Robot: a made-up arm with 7 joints. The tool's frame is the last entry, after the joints. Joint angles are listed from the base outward. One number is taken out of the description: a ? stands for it. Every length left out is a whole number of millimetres.
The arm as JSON. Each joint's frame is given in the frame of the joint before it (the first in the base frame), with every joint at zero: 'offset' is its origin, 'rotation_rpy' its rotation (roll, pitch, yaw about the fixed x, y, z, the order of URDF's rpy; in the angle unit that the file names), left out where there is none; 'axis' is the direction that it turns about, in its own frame. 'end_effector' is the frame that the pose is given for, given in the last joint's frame.
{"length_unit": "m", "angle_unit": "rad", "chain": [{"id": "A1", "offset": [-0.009, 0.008, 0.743], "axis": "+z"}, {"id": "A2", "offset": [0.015, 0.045, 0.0], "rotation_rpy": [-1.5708, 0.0, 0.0], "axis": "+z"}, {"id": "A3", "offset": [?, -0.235, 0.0], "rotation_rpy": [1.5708, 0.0, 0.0], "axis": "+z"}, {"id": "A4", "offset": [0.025, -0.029, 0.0], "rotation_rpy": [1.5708, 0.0, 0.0], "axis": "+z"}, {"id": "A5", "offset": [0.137, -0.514, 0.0], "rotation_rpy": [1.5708, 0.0, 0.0], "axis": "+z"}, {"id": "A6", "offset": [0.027, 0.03, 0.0], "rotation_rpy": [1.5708, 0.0, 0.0], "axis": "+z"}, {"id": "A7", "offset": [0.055, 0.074, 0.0], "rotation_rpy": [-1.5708, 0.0, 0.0], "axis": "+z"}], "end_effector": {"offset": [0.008, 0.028, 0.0], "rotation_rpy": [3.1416, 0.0, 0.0]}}
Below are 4 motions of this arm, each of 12 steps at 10 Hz.
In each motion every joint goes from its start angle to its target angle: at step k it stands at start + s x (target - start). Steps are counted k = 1, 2, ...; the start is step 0. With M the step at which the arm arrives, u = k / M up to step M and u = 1 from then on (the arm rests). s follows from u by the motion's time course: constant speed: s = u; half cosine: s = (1 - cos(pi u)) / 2; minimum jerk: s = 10 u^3 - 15 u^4 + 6 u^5.
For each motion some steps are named. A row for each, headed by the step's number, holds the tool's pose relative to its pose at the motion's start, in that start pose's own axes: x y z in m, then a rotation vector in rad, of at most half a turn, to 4 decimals.
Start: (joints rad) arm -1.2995 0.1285 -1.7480 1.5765 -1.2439 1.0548 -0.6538
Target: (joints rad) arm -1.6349 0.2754 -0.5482 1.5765 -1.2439 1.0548 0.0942
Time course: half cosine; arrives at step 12
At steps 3, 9, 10, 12:
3: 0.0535 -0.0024 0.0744 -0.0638 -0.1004 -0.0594
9: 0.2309 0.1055 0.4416 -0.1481 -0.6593 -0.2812
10: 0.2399 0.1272 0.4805 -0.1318 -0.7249 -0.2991
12: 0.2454 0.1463 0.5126 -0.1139 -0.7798 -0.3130

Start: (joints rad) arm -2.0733 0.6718 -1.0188 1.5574 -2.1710 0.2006 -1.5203
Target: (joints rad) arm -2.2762 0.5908 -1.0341 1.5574 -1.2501 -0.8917 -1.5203
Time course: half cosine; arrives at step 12
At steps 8, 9, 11, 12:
8: -0.0104 0.0938 0.0270 -0.6596 0.0540 -0.8047
9: -0.0093 0.1165 0.0319 -0.7328 0.1206 -0.9104
11: -0.0047 0.1471 0.0387 -0.8152 0.2242 -1.0348
12: -0.0039 0.1512 0.0397 -0.8252 0.2396 -1.0503

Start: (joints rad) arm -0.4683 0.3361 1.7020 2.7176 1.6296 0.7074 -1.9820
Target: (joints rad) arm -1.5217 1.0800 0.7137 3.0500 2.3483 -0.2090 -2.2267
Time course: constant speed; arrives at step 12
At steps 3, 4, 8, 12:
3: 0.1721 -0.1458 0.2180 -0.5327 0.1552 0.3674
4: 0.2485 -0.1616 0.2879 -0.7053 0.1861 0.4930
8: 0.5683 -0.0662 0.5109 -1.3696 0.2009 0.9808
12: 0.7997 0.2048 0.6213 -1.9910 0.0294 1.3894

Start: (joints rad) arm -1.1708 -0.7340 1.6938 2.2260 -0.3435 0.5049 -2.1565
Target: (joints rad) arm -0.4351 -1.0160 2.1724 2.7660 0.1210 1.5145 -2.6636
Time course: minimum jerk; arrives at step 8
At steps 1, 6, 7, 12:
1: 0.0002 -0.0111 0.0087 -0.0121 -0.0103 0.0016
6: 0.0376 -0.2304 0.6923 -0.8736 -0.6016 0.5763
7: 0.0425 -0.2062 0.7609 -0.9729 -0.6370 0.6911
12: 0.0434 -0.2009 0.7731 -0.9912 -0.6426 0.7132

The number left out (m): 0.02
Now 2 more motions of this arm.
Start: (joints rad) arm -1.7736 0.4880 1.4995 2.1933 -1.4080 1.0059 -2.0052
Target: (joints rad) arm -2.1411 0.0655 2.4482 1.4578 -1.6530 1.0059 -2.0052
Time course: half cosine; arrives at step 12
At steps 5, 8, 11, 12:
5: 0.1148 -0.1520 0.1662 -0.2379 0.0730 0.2909
8: 0.3241 -0.2393 0.3464 -0.4625 0.1857 0.6684
11: 0.4870 -0.2369 0.4398 -0.5928 0.2610 0.9290
12: 0.4994 -0.2348 0.4458 -0.6022 0.2664 0.9487

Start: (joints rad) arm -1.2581 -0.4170 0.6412 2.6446 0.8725 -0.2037 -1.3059
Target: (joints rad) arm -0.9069 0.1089 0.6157 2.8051 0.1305 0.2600 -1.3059
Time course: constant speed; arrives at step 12
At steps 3, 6, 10, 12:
3: -0.0692 -0.0242 -0.0174 0.0900 0.0889 0.0807
6: -0.1461 -0.0314 -0.0276 0.1989 0.1926 0.1567
10: -0.2553 -0.0137 -0.0284 0.3744 0.3456 0.2505
12: -0.3107 0.0067 -0.0225 0.4748 0.4252 0.2947

